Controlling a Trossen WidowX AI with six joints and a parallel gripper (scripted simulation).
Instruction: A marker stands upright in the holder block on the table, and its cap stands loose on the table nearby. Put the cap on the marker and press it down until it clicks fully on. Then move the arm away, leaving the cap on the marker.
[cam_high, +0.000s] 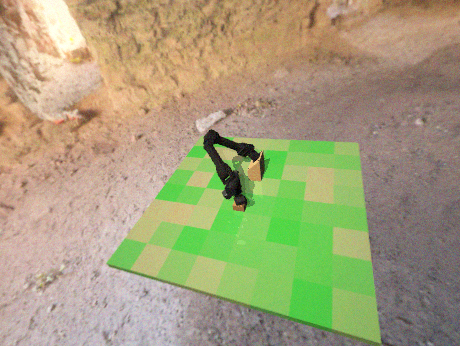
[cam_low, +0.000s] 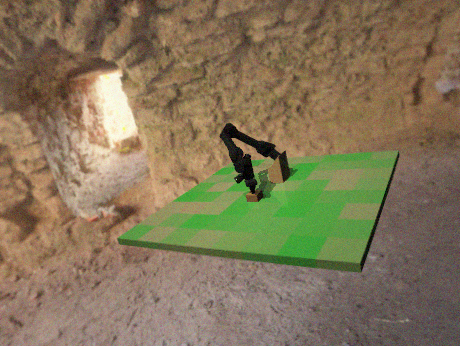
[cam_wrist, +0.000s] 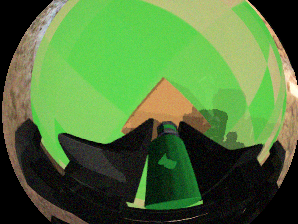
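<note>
My gripper tip is 50 mm below the green cap, 10 mm to the right of it and 10 mm past it. Also, from my gripper tip: holder block: 20 mm below, 10 mm to the left, 10 mm behind.
</note>
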